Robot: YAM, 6 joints.
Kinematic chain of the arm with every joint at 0, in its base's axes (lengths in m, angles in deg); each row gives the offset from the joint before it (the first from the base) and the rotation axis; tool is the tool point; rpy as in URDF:
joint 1: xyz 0 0 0.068 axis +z
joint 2: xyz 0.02 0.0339 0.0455 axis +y
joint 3: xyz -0.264 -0.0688 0 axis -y
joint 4: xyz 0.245 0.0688 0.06 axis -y
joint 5: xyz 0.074 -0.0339 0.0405 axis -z
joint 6: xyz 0.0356 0 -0.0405 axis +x
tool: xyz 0 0 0 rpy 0 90 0
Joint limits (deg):
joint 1: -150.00..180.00
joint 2: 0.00..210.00
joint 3: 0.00..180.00
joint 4: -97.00..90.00
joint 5: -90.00..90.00
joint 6: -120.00..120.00
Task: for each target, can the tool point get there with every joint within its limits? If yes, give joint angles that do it. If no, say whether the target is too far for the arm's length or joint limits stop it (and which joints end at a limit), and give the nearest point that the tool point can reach.
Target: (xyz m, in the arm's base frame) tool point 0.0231 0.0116 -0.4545
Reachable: no: joint limits stop it (at a limit: joint 2) | nearest point 0.0751 0.0377 -0.3407 | short by 0.128 m
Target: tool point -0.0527 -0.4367 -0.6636
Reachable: no: too far | nearest point -0.0421 -0.3489 -0.3654 | short by 0.311 m
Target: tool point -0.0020 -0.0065 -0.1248
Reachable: yes | joints 149.20 186.55 20.62 42.00 -10.62 -84.98
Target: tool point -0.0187 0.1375 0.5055
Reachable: yes | joints 111.72 50.79 70.52 14.37 70.29 60.02
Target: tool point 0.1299 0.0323 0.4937
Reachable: yes | joints 23.41 59.85 98.33 -66.27 38.20 -67.86
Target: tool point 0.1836 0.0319 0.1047
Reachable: yes | joints 14.11 107.22 44.85 -75.41 22.81 -93.58
